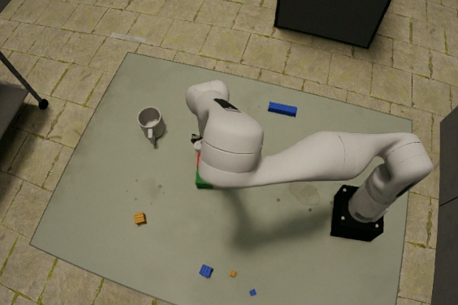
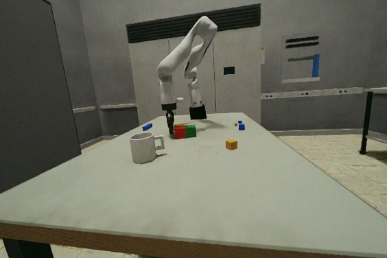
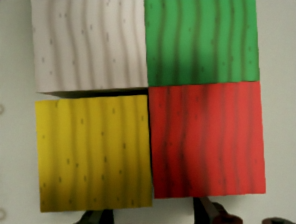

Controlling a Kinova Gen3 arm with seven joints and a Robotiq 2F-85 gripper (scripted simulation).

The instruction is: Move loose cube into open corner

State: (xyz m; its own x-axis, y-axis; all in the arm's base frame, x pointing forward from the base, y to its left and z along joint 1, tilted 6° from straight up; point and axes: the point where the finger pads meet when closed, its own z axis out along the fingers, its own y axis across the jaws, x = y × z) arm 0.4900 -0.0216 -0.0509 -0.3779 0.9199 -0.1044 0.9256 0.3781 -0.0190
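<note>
Now: hand 4 cm past the yellow cube, 3 cm to the right of it and 1 cm above it. The rest, counted from my hand: green cube (10 cm to the left, 1 cm below, 1 cm behind); white cube (8 cm to the left, 6 cm behind, 1 cm below); red cube (5 cm to the left, 1 cm below, 1 cm ahead).
</note>
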